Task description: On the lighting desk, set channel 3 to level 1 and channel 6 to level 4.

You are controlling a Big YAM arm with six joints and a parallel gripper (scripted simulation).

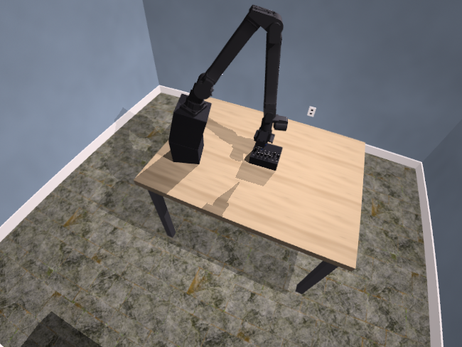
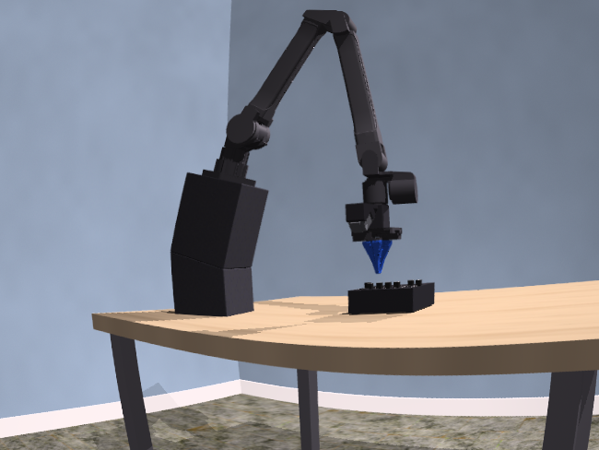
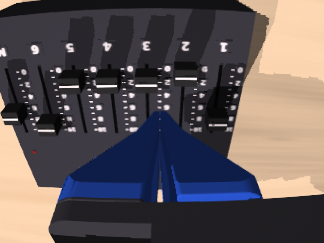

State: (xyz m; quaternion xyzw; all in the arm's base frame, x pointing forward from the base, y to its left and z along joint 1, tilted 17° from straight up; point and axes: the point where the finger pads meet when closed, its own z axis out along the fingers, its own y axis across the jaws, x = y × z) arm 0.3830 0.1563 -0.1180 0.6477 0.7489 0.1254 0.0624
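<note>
My gripper is now 30 mm above the channel 3 fader cap, 10 mm to the left of it and 10 mm short of it. The rest, counted from my hand: channel 4 fader cap (30 mm below, 30 mm ahead, 10 mm to the right); channel 2 fader cap (30 mm below, 20 mm to the right, 10 mm behind); channel 1 fader cap (40 mm behind, 30 mm below, 10 mm to the left).
</note>
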